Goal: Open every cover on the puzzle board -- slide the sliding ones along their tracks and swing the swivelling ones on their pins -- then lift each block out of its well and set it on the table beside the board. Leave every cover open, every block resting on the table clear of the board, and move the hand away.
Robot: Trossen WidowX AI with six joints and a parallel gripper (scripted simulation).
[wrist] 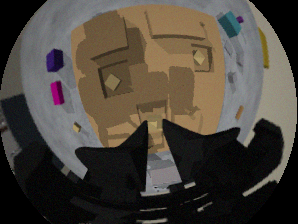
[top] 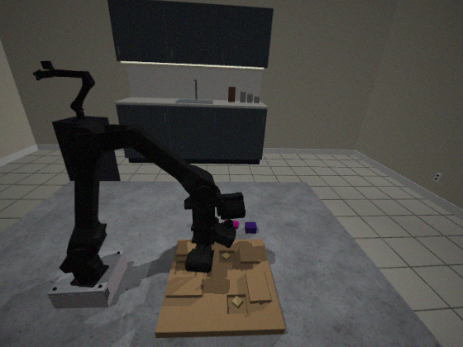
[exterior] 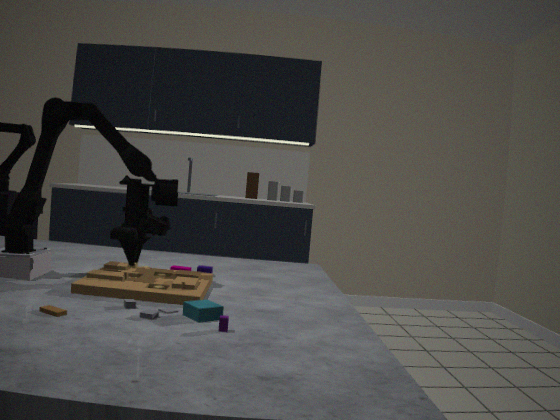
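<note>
The tan puzzle board lies 40 mm ahead of my gripper tip and 30 mm below it. From my gripper tip the other things lie so: purple block (130 mm ahead, 220 mm to the left, 40 mm below); then magenta block (50 mm ahead, 240 mm to the left, 40 mm below); then teal block (250 mm ahead, 220 mm to the right, 30 mm below).
</note>
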